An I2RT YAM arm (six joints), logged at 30 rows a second.
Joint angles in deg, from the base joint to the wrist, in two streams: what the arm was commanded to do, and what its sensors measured. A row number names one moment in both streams.
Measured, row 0:
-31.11, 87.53, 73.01, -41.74, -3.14, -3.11
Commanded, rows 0 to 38:
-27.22, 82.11, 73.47, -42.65, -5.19, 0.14
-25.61, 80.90, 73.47, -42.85, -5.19, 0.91
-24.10, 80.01, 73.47, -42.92, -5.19, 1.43
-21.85, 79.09, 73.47, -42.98, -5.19, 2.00
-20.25, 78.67, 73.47, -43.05, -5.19, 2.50
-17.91, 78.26, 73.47, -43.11, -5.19, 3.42
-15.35, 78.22, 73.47, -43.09, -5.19, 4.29
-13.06, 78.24, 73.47, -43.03, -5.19, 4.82
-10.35, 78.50, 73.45, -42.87, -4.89, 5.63
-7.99, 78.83, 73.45, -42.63, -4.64, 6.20
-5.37, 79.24, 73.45, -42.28, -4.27, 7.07
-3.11, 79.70, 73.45, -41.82, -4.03, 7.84
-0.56, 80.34, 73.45, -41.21, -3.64, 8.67
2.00, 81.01, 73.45, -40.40, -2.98, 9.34
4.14, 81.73, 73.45, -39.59, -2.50, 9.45
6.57, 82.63, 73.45, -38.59, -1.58, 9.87
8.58, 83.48, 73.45, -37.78, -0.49, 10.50
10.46, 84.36, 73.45, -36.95, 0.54, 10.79
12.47, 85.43, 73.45, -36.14, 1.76, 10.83
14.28, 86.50, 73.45, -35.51, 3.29, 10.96
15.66, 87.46, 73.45, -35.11, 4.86, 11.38
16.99, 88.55, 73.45, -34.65, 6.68, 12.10
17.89, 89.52, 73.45, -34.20, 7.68, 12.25
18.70, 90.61, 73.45, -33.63, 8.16, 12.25
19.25, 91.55, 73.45, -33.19, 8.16, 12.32
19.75, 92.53, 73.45, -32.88, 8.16, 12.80
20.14, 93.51, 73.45, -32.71, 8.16, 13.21
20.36, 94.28, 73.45, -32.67, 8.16, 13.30
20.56, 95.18, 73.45, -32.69, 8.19, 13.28
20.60, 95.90, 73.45, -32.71, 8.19, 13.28
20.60, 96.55, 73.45, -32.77, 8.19, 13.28
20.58, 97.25, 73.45, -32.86, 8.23, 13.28
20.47, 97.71, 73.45, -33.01, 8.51, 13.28
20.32, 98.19, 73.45, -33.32, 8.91, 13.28
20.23, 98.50, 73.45, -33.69, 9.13, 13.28
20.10, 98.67, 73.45, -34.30, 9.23, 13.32
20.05, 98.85, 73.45, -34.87, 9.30, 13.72
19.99, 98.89, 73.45, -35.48, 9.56, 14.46
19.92, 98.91, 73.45, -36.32, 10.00, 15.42
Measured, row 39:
20.18, 98.72, 73.01, -35.59, 7.84, 12.93
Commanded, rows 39 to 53:
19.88, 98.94, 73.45, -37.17, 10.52, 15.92
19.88, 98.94, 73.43, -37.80, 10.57, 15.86
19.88, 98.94, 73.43, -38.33, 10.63, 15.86
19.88, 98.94, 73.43, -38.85, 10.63, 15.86
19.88, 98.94, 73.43, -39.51, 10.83, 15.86
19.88, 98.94, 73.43, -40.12, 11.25, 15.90
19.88, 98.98, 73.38, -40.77, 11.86, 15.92
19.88, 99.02, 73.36, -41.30, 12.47, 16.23
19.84, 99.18, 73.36, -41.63, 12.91, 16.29
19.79, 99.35, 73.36, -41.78, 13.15, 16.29
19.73, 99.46, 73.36, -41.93, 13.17, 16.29
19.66, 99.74, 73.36, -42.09, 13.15, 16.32
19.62, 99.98, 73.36, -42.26, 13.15, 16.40
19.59, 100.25, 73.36, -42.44, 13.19, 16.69
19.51, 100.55, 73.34, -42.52, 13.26, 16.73
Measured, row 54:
20.05, 99.13, 73.01, -42.35, 11.60, 15.35
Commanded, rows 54 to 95:
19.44, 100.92, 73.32, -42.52, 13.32, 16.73
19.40, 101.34, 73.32, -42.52, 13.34, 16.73
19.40, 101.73, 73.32, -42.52, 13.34, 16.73
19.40, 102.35, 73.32, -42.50, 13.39, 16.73
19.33, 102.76, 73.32, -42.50, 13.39, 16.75
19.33, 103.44, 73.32, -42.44, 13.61, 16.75
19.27, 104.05, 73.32, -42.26, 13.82, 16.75
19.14, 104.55, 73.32, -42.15, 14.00, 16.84
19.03, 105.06, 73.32, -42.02, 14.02, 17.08
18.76, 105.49, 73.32, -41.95, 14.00, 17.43
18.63, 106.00, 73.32, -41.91, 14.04, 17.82
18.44, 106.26, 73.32, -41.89, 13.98, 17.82
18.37, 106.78, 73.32, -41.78, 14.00, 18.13
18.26, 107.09, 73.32, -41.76, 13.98, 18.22
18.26, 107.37, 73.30, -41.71, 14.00, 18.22
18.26, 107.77, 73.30, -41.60, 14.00, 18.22
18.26, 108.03, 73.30, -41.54, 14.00, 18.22
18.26, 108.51, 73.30, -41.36, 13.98, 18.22
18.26, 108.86, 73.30, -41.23, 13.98, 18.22
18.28, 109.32, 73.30, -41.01, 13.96, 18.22
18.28, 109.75, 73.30, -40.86, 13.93, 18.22
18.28, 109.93, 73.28, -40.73, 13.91, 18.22
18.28, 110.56, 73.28, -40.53, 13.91, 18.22
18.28, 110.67, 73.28, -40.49, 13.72, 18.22
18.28, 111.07, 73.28, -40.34, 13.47, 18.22
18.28, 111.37, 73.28, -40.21, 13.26, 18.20
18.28, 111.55, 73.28, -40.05, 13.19, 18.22
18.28, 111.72, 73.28, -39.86, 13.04, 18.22
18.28, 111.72, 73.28, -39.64, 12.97, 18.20
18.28, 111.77, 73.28, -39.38, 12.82, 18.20
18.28, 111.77, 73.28, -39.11, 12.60, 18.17
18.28, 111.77, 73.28, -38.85, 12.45, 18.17
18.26, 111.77, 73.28, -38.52, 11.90, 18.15
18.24, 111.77, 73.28, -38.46, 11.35, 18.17
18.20, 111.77, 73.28, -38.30, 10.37, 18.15
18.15, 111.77, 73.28, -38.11, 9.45, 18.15
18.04, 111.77, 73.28, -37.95, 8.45, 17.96
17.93, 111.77, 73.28, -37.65, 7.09, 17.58
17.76, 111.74, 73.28, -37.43, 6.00, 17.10
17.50, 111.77, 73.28, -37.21, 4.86, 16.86
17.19, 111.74, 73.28, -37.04, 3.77, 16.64
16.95, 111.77, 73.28, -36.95, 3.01, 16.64
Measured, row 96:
18.00, 111.02, 73.01, -37.30, 7.42, 17.34
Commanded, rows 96 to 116:
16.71, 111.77, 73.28, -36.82, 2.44, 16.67
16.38, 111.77, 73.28, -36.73, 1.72, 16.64
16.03, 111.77, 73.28, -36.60, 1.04, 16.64
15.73, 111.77, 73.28, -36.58, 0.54, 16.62
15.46, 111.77, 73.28, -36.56, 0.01, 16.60
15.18, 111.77, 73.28, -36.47, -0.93, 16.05
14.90, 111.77, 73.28, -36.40, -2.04, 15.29
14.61, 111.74, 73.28, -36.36, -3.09, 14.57
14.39, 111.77, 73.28, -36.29, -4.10, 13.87
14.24, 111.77, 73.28, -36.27, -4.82, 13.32
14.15, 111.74, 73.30, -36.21, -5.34, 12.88
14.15, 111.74, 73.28, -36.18, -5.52, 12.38
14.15, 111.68, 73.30, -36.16, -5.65, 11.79
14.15, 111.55, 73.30, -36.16, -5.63, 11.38
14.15, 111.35, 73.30, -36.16, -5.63, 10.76
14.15, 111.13, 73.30, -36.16, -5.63, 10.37
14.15, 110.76, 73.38, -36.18, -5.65, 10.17
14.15, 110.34, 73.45, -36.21, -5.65, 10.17
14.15, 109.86, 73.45, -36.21, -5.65, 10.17
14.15, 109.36, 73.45, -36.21, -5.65, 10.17
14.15, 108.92, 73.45, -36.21, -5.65, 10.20
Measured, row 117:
14.31, 110.93, 73.01, -36.36, -4.12, 11.66
